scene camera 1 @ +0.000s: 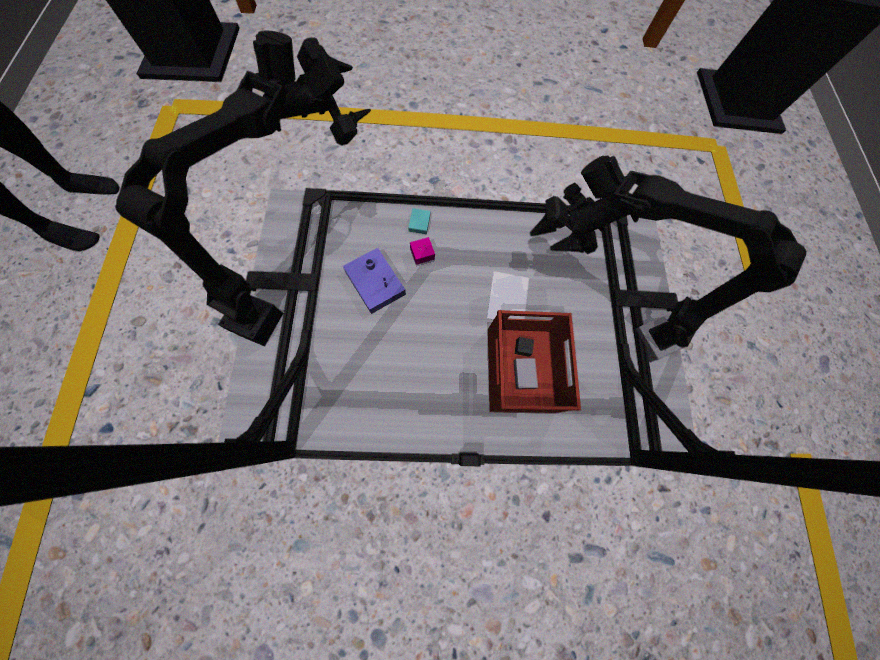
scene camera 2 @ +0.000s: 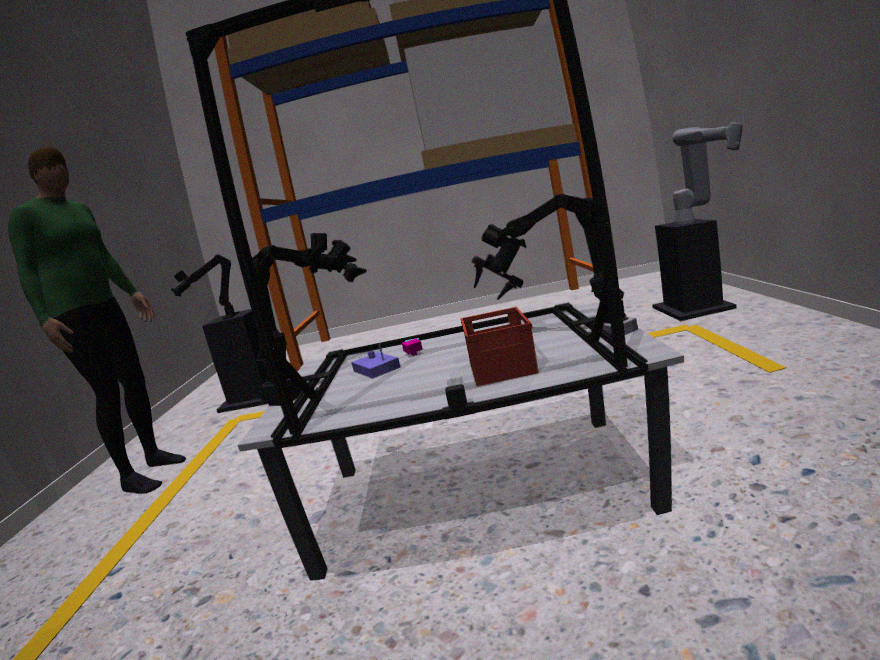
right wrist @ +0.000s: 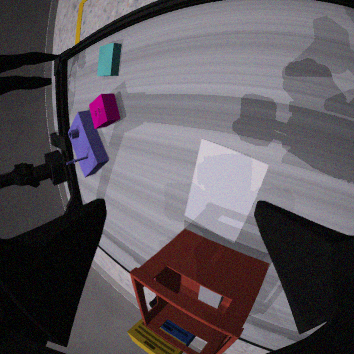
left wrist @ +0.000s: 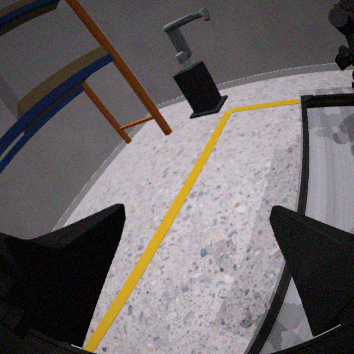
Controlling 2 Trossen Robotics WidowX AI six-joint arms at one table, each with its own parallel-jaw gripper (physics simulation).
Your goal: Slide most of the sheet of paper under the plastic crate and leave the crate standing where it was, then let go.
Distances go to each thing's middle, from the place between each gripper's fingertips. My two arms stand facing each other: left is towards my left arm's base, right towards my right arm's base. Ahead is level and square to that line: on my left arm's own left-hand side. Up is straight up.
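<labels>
Red plastic crate [scene camera 1: 553, 395]: 10 cm below my right hand, 29 cm behind it, 1 cm to the left of it. White sheet of paper [scene camera 1: 508, 292]: my right hand 17 cm above it, 8 cm past it, 4 cm to the right of it.
Red plastic crate: 42 cm to the right of my left hand, 26 cm below it, 54 cm behind it. White sheet of paper: I see my left gripper 34 cm above it, 33 cm past it, 40 cm to the left of it.
</labels>
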